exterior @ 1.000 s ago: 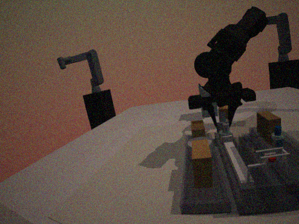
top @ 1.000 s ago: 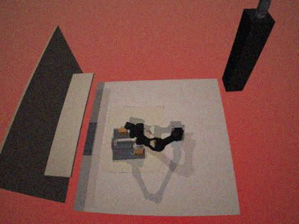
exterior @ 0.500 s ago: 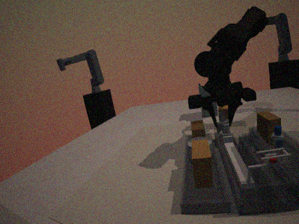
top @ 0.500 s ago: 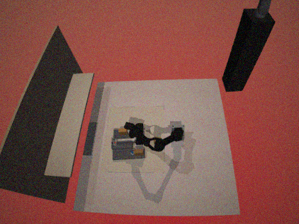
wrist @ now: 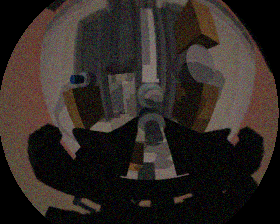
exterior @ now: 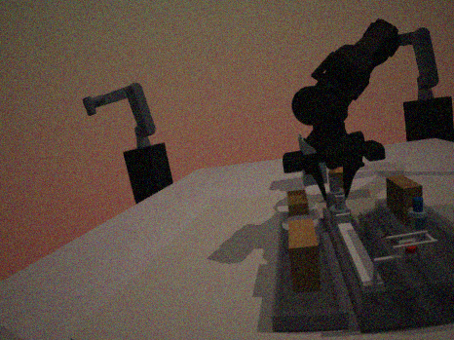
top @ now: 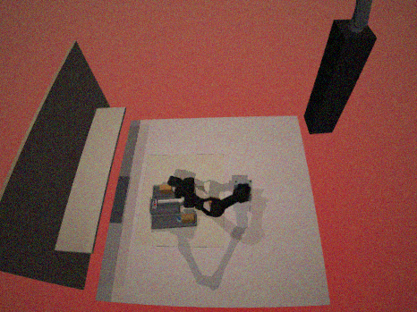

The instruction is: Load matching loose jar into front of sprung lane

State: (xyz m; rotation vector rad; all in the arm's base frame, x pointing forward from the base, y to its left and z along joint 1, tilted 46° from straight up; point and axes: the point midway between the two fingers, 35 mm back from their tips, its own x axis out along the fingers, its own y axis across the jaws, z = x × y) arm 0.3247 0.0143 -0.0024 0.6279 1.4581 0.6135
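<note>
The box is 140 mm behind my gripper tip, 30 mm to the left of it and 20 mm below it. From my gripper tip the other things lie so: grey rack 150 mm ahead, 30 mm to the left, 30 mm below; then white pusher piece 140 mm ahead, 30 mm to the left; then red piece 220 mm ahead, 40 mm to the left, 20 mm above.
</note>
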